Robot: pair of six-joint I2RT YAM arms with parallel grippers.
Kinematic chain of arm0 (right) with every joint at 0, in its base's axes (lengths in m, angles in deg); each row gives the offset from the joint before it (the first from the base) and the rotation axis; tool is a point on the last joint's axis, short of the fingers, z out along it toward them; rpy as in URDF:
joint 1: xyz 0 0 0.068 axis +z
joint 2: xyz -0.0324 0.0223 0.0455 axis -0.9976 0.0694 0
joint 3: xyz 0.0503 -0.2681 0.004 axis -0.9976 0.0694 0
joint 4: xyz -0.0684 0.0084 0.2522 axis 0.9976 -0.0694 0
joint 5: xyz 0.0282 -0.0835 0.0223 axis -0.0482 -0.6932 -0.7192
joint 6: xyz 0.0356 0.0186 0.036 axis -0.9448 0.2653 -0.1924
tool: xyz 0 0 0 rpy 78.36 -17.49 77.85
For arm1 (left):
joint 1: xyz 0 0 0.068 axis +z
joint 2: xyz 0.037 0.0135 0.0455 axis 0.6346 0.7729 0
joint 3: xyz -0.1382 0.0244 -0.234 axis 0.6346 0.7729 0
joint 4: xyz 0.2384 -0.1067 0.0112 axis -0.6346 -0.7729 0
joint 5: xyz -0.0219 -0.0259 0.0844 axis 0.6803 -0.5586 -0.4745
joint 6: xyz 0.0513 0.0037 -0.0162 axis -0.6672 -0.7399 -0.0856
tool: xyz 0 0 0 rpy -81.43 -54.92 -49.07
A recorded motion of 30 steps. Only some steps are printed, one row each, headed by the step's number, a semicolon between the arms.
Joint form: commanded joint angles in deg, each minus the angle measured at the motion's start. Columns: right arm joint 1, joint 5, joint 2, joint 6, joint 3, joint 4; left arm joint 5, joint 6, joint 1, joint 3, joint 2, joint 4.
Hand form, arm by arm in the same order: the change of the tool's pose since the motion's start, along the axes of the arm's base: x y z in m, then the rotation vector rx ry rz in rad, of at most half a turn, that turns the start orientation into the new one. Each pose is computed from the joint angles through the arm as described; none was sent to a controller.
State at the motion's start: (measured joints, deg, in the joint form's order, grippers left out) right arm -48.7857 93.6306 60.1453 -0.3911 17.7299 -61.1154; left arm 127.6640 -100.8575 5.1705 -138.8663 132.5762 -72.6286
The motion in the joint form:
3: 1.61 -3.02 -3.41 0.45 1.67 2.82; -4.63 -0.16 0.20 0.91 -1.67 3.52
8: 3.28 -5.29 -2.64 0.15 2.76 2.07; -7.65 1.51 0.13 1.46 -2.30 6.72
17: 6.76 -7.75 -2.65 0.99 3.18 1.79; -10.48 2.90 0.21 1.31 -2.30 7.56
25: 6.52 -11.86 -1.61 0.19 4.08 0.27; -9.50 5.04 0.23 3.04 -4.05 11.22
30: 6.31 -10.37 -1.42 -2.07 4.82 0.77; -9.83 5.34 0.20 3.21 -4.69 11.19
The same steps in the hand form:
3: -0.0147 -0.0052 0.0080 0.0441 -0.0696 -0.0245; -0.0027 0.0056 0.0080 -0.0382 -0.0665 0.0841
8: -0.0144 0.0021 -0.0030 0.0173 -0.0307 -0.0349; -0.0036 0.0076 0.0132 -0.0797 -0.0849 0.1361
17: -0.0230 0.0118 -0.0061 0.0005 -0.0347 -0.0165; -0.0019 0.0087 0.0157 -0.0980 -0.0756 0.1869
25: -0.0165 0.0132 -0.0187 -0.0380 0.0168 -0.0925; -0.0091 0.0130 0.0192 -0.1492 -0.0899 0.1681
30: -0.0157 0.0140 -0.0231 -0.0193 0.0555 -0.0730; -0.0116 0.0148 0.0209 -0.1560 -0.0907 0.1729

